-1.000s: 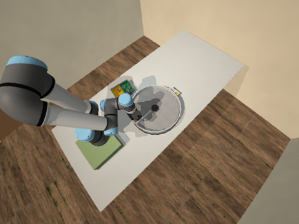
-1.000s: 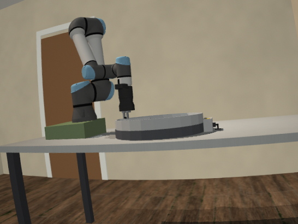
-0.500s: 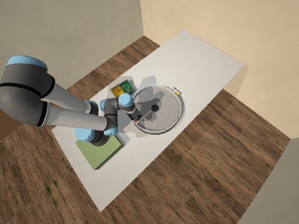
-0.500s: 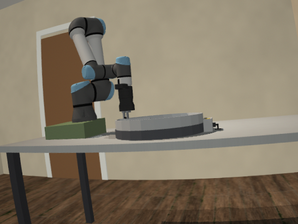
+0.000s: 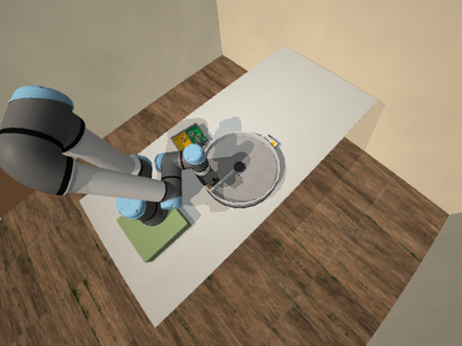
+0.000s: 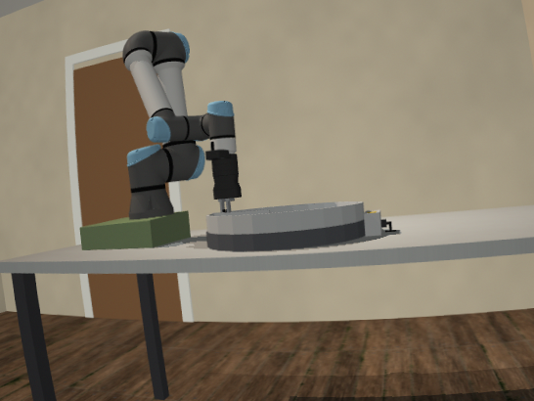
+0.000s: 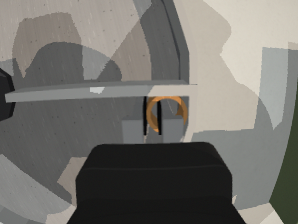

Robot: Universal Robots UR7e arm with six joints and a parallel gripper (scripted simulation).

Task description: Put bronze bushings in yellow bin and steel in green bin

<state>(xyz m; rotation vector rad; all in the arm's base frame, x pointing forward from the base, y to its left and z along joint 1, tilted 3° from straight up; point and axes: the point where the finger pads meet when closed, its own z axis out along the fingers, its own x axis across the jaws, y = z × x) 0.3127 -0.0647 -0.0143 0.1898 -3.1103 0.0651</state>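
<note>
Now: the yellow bin 60 mm ahead of my hand, 340 mm to the left of it and 50 mm below it. From my hand the other things lie so: grey turntable 180 mm ahead, 20 mm below.
</note>
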